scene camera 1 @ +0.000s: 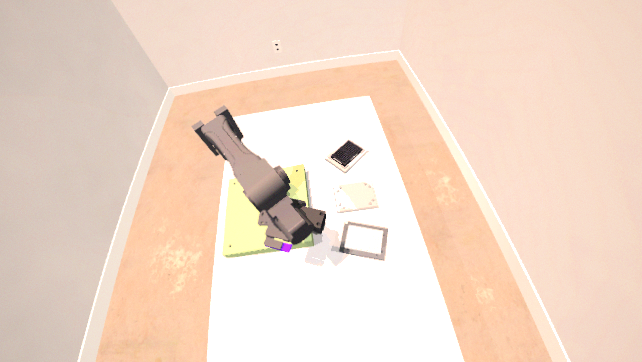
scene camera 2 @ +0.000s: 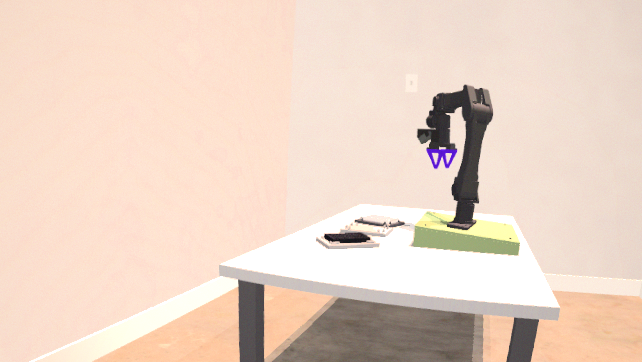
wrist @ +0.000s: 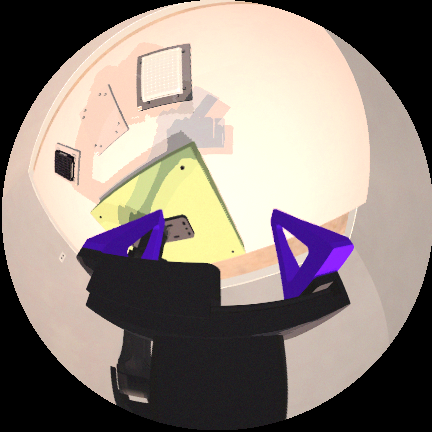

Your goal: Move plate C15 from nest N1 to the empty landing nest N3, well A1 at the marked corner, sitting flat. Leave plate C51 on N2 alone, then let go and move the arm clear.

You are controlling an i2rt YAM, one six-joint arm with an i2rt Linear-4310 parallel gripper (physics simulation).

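A white plate [scene camera 1: 365, 241] [scene camera 2: 380, 220] [wrist: 162, 75] lies in a dark grey nest [scene camera 1: 386, 243] [scene camera 2: 399, 223] [wrist: 186, 75]. A black plate [scene camera 1: 347, 153] [scene camera 2: 347, 237] [wrist: 64, 164] lies in a white nest [scene camera 1: 345, 169] [scene camera 2: 350, 245] [wrist: 77, 167]. Between them is an empty cream nest [scene camera 1: 361, 195] [scene camera 2: 367, 230] [wrist: 107, 120] with small corner posts, which fits the landing nest N3. No plate labels or well A1 marks are readable, so I cannot tell C15 from C51. My gripper [scene camera 2: 441, 167] [wrist: 217, 214] is open and empty, high above the table and away from the nests. One purple finger shows in scene camera 1.
The arm stands on a yellow-green base block [scene camera 1: 242, 215] [scene camera 2: 465, 245] [wrist: 200, 185], beside the row of nests on the white table [scene camera 1: 320, 310] [scene camera 2: 400, 280]. The arm covers part of the block in scene camera 1. Arm shadows fall near the dark grey nest.
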